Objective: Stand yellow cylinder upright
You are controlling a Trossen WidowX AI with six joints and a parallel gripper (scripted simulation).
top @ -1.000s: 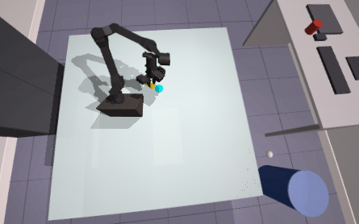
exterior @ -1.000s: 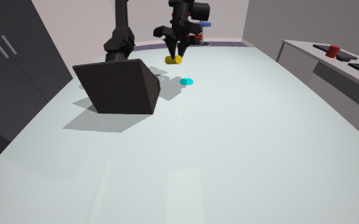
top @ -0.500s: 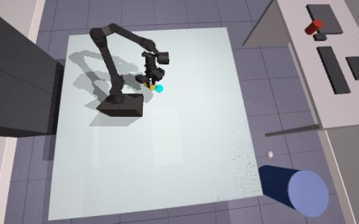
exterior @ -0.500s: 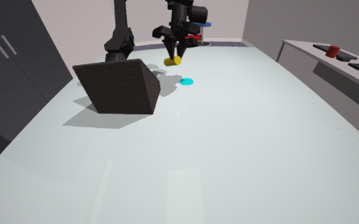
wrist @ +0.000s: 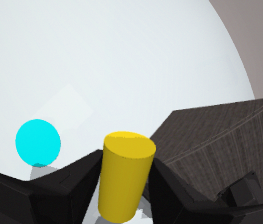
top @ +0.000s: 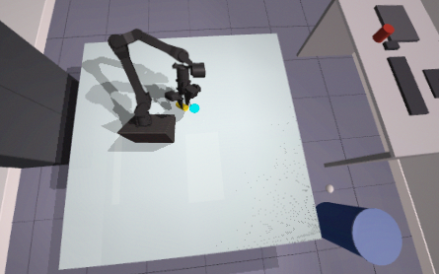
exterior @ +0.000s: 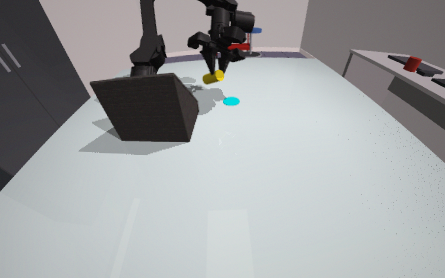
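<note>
Right now the cyan circle is 4 cm ahead of my gripper tip, 4 cm to the left of it and 12 cm below it. Also, from my gripper tip: yellow tall cylinder: 1 cm behind, 1 cm to the left, 1 cm below.
</note>
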